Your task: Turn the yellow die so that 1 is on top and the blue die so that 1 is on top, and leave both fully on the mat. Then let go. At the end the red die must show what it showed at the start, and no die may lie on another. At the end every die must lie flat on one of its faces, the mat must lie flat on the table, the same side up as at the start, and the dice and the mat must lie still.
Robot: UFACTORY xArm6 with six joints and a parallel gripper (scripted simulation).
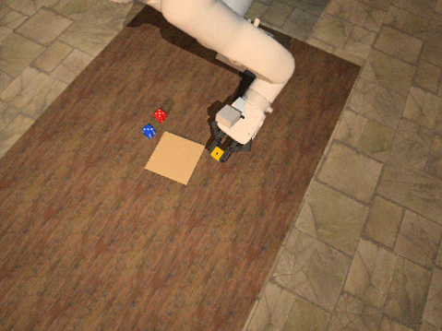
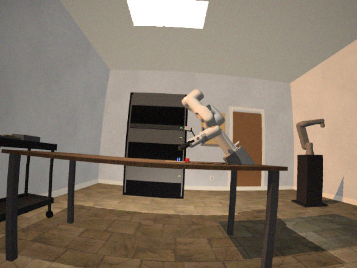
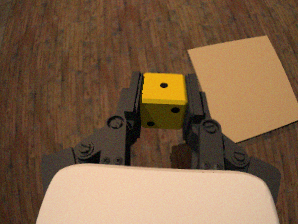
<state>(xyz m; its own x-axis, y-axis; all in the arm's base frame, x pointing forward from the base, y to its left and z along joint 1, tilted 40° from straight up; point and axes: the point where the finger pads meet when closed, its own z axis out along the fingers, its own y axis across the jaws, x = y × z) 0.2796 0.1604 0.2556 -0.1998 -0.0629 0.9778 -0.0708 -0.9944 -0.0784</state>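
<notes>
Right now the tan mat is 5 cm ahead of my hand, 13 cm to the right of it and 10 cm below it. Also, from my hand: yellow die: 1 cm ahead, 1 cm below; red die: 3 cm behind, 26 cm to the right, 9 cm below; blue die: 4 cm ahead, 25 cm to the right, 9 cm below.
</notes>
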